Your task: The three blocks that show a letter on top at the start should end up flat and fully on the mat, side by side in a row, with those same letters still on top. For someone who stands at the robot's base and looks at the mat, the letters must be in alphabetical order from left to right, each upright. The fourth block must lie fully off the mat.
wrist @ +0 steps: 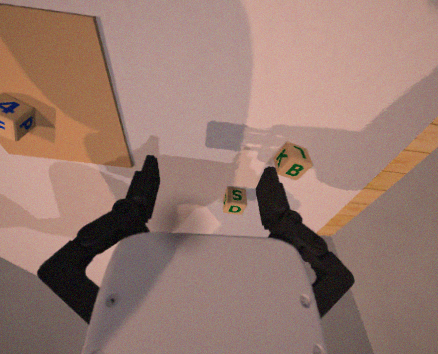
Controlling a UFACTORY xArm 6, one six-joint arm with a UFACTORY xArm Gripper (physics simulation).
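Places are measured from the arm's base along level axes (x ahead, y up, z right), in metres.
Where they show: gripper, fingertip midpoint: (211,173).
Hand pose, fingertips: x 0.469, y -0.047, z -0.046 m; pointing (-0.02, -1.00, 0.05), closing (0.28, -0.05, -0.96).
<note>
Things, the pixels of their top centre, and the offset from my fingertips. "spot": a spot on its surface instead. Level surfaces: height alone.
- orange-tan mat at its top centre: (38,104) dx -0.057, dy -0.046, dz +0.150 m
- wooden block at a spot on its surface: (19,120) spot: dx -0.054, dy -0.025, dz +0.156 m
- small block at its top centre: (234,209) dx +0.092, dy -0.024, dz -0.013 m
- pale table at its surface level: dy -0.050 m
The orange-tan mat (65,60) lies at the upper left, partly cut off by the view. A wooden block (19,120) with a blue 4 on top and a blue P on one side sits near the mat's lower left part, cut by the view's edge. A small block (235,200) with a green S on its upper face and a green D on a side lies off the mat, between the finger lines. Another block (293,161) with green K, B and a partly readable mark lies off the mat, just beyond the right finger. My gripper (211,173) is open and empty above the table. A fourth block does not show.
A wooden plank strip (385,172) runs diagonally along the table's edge at the right, with a grey surface beyond it. The pale table (175,55) lies between the mat and the two blocks at the right. Shadows of the arm and gripper fall across the table and mat.
</note>
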